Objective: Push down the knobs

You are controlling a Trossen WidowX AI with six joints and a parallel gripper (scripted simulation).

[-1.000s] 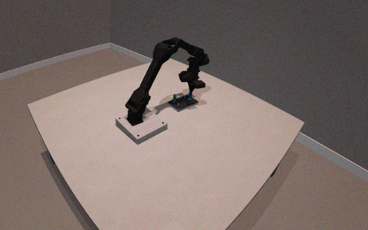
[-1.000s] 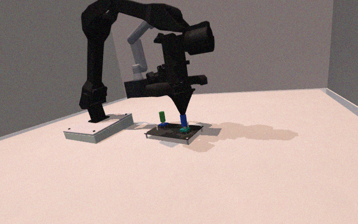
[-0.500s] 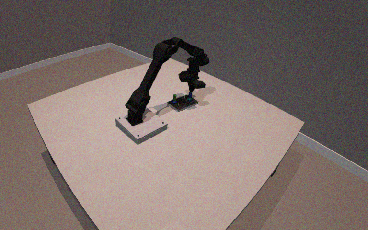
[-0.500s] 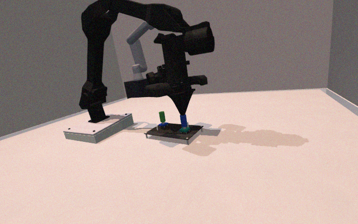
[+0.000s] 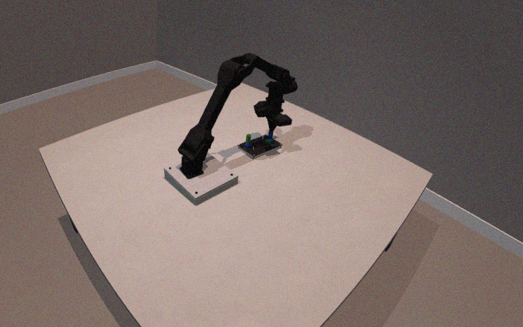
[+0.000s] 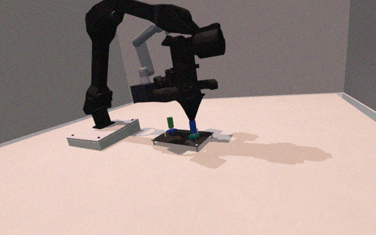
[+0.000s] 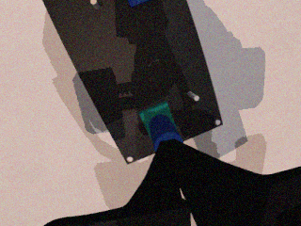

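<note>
Right now my gripper tip is 20 mm above the blue knob. The rest, counted from my gripper tip: green knob 100 mm behind, 20 mm to the left, 20 mm below.
</note>
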